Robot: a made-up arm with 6 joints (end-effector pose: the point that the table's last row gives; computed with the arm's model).
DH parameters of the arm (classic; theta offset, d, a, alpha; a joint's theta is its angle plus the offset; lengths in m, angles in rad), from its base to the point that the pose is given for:
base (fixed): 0.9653 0 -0.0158 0
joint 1: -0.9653 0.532 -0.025 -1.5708
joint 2: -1.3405 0 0.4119 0
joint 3: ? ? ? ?
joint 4: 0 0.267 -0.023 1.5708
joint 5: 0 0.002 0.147 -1.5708
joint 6: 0.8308 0 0.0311 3.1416
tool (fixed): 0.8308 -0.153 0 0
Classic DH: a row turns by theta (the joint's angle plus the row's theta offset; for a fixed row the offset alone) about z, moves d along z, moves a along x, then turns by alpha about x.
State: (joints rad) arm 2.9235 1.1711 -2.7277 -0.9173 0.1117 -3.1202
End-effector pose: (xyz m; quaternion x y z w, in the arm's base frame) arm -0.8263 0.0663 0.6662 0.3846 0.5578 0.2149 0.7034
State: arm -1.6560 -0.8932 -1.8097 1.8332 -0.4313 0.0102
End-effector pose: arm -0.1645 0.1079 1.1473 -0.0433 0.9414 0.2266 0.2460
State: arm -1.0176 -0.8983 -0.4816 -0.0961 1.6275 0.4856
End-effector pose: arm 0.0174 -0.1122 0.6376 -0.0138 0.1316 -0.6744 0.7264
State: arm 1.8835 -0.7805 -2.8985 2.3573 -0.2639 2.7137
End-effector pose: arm 0.1963 -0.3661 1.2353 0.3462 -0.9176 -0.1754 0.0856
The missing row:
joint 3: 1.3405 0.016 0.039 -1.5708
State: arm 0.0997 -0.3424 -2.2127 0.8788 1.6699 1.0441
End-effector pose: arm 0.2053 0.1529 1.2083 0.5163 -0.1287 -0.1766 0.8281
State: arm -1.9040 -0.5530 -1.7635 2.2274 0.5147 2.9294
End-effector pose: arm -0.0596 -0.1524 1.2717 -0.9423 -0.1334 0.0779 0.2971
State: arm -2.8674 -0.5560 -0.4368 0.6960 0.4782 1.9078
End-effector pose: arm -0.2484 -0.0810 0.7071 -0.0925 0.3178 0.4380 0.8358
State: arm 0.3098 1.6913 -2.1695 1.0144 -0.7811 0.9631
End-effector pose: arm 0.5993 0.0186 0.1962 0.2470 -0.4575 -0.6815 0.5150
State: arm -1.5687 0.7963 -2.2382 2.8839 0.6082 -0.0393
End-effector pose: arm 0.0210 -0.8262 0.6890 -0.5507 0.6465 0.4528 0.2716
